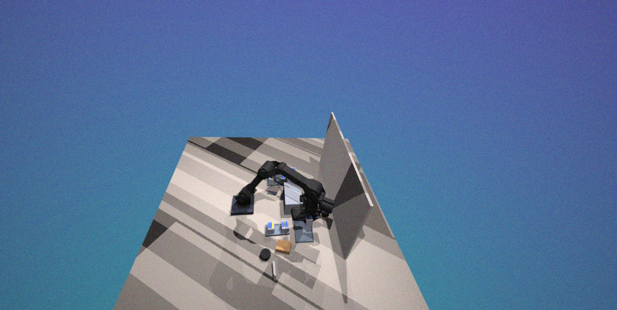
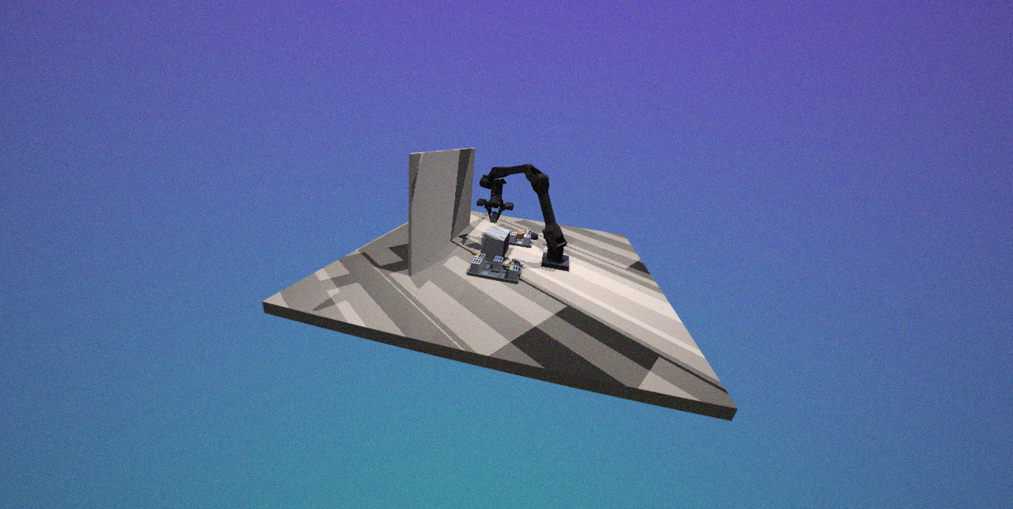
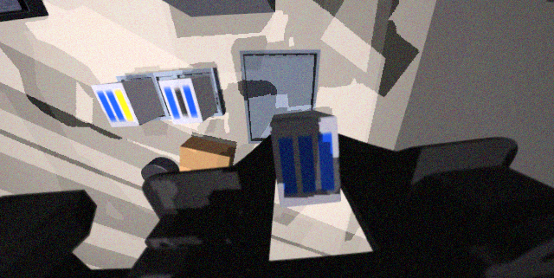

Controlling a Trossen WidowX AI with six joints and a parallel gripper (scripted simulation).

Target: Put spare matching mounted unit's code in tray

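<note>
My gripper tip is now 1 cm past the blue-grey tray, 1 cm to the right of it and 10 cm above it. Round my gripper tip: black disc 23 cm behind, 8 cm to the right, 9 cm below; then pale grey box 4 cm behind, 21 cm to the left, 5 cm below; then brown block 13 cm behind, 6 cm to the right, 9 cm below.
</note>
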